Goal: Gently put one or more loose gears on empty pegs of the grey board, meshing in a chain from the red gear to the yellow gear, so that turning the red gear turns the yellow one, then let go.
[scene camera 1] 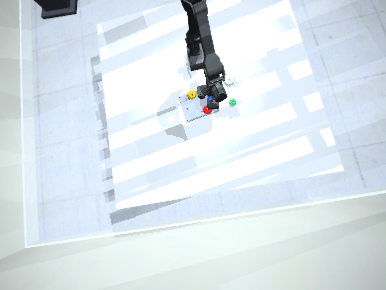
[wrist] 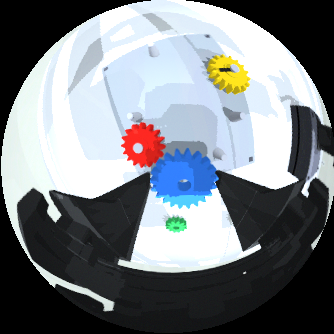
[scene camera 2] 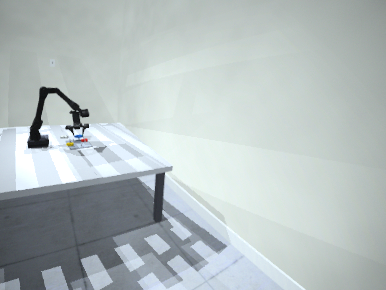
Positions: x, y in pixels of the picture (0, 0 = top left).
Labels:
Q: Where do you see a blue gear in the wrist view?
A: At 199, 172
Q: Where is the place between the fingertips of my gripper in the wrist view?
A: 182, 175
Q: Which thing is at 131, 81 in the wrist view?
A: A grey board.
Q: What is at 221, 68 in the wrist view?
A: A yellow gear.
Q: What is my gripper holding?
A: A blue gear.

